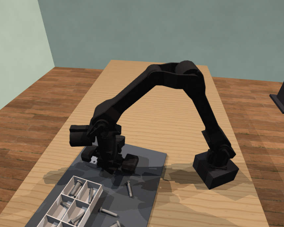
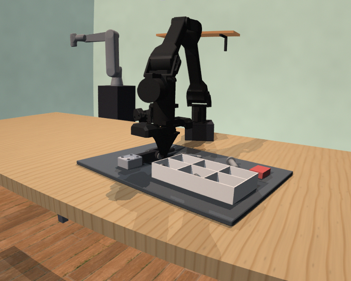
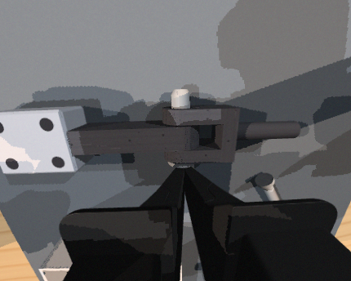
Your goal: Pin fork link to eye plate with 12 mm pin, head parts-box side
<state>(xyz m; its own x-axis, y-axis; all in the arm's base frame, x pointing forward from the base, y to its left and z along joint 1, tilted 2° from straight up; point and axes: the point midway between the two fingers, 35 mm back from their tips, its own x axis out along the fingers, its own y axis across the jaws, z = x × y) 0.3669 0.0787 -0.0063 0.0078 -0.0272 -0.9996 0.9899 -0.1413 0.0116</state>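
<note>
Now: the dark bar 3 cm to the right of my hand, 3 cm below it and 1 cm ahead of it. Round my hand: grey mounting block: 9 cm ahead, 4 cm to the right, 3 cm below; dark mat: 7 cm to the left, 5 cm below, 1 cm ahead; thick pin: 3 cm to the right, 3 cm below.
</note>
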